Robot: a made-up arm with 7 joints.
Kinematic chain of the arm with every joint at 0, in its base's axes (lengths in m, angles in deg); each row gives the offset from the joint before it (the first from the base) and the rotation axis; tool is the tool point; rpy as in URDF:
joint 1: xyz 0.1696 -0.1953 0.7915 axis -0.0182 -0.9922 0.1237
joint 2: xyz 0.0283 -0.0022 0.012 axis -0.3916 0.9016 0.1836
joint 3: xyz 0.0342 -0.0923 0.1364 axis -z
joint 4: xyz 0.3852 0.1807 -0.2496 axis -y
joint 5: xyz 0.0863 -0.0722 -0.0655 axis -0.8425 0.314 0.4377
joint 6: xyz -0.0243 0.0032 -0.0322 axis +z
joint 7: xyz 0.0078 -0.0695 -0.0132 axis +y
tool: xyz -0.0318 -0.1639 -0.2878 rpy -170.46 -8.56 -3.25
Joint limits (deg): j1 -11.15..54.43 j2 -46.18..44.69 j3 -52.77..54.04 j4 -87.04..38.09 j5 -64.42..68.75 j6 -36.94..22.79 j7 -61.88..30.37
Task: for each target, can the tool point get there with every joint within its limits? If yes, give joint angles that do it. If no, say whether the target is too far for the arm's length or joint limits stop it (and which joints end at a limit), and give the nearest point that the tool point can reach.
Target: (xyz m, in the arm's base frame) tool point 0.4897 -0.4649 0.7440
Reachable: yes | joints 33.81 19.13 -17.75 -58.30 30.48 -32.25 -1.65
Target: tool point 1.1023 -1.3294 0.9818
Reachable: no: too far | nearest point 0.8248 -0.9681 0.9222 | short by 0.459 m
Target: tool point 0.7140 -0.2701 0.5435
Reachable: yes | joints 43.36 30.96 -40.65 -9.19 19.76 -14.32 -3.36
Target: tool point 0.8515 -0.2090 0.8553
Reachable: yes | joints 49.00 -12.66 -7.41 -18.99 -13.05 7.51 -2.94
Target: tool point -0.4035 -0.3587 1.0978
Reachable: no: joint limits stop it (at a limit: joint 1, joint 2, joint 3, joint 5) | nearest point -0.1358 -0.2029 0.8347 | short by 0.406 m
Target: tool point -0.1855 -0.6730 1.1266
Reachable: no: joint limits stop it (at a limit: joint 1, joint 2, joint 3, joint 4, joint 6) | nearest point 0.1662 -0.5874 0.9764 | short by 0.392 m
